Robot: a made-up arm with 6 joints.
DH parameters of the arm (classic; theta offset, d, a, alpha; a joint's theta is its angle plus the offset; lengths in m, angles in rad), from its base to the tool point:
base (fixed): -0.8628 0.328 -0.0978 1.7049
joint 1: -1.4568 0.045 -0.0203 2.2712
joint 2: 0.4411 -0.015 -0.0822 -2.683
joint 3: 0 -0.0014 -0.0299 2.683
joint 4: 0.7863 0 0.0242 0
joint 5: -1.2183 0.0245 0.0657 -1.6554
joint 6: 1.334 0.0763 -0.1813 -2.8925
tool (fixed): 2.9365 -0.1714 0 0
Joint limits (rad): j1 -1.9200..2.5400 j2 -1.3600..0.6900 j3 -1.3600..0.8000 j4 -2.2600..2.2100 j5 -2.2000..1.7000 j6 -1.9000..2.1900
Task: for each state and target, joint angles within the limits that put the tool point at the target. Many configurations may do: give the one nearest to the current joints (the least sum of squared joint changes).
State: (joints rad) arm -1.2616 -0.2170 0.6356 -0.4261 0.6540 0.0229
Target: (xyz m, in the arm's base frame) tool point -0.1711 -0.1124 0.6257
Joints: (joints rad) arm -1.5543 -0.2220 0.2459 0.0059 0.9723 0.3775
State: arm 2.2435 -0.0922 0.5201 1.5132 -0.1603 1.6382
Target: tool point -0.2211 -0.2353 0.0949
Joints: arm 2.4198 -0.4075 0.5198 1.5579 -0.0717 1.7526
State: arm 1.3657 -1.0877 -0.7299 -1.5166 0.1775 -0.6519
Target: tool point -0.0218 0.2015 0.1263
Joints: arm 0.8580 -1.0284 -1.0193 -1.5979 0.1079 -0.3858
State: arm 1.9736 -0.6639 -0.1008 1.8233 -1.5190 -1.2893
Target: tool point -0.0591 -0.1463 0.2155
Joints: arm 1.9182 -0.7202 0.1873 1.4009 -1.9967 -1.1619
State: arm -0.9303 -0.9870 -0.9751 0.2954 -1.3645 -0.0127
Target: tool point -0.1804 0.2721 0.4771
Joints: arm -0.8244 -1.0717 -1.2048 0.1705 -1.3629 0.1399
